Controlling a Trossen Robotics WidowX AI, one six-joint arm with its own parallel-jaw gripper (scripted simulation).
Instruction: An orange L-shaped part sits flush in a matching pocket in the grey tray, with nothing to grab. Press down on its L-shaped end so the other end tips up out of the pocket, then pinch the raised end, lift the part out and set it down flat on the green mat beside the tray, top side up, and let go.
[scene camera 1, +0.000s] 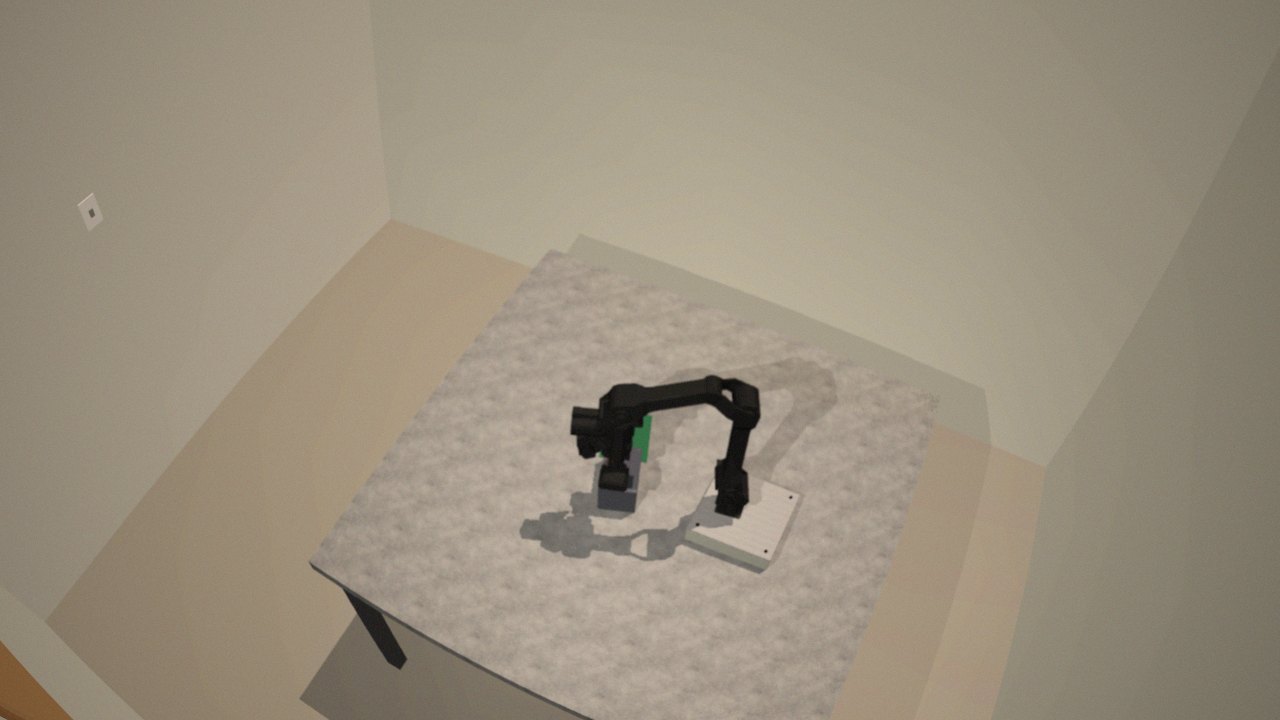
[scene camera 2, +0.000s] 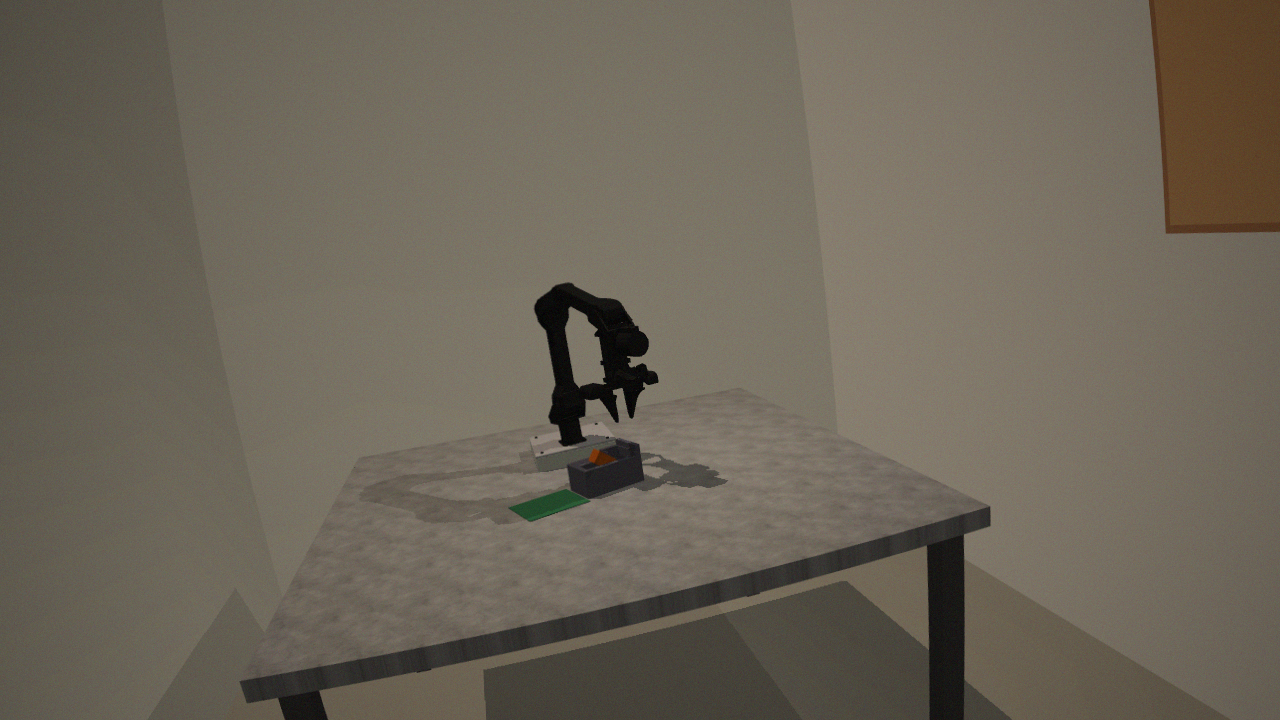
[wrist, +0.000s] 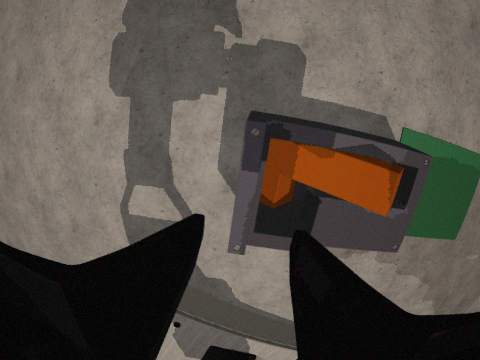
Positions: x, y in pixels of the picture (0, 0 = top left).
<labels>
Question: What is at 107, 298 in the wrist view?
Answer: The gripper.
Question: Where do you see a green mat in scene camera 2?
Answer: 540, 507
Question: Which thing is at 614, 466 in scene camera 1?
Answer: The gripper.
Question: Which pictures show the gripper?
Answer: Scene camera 1, scene camera 2 and the wrist view: all of them.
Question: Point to an orange L-shaped part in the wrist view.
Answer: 372, 183
</labels>
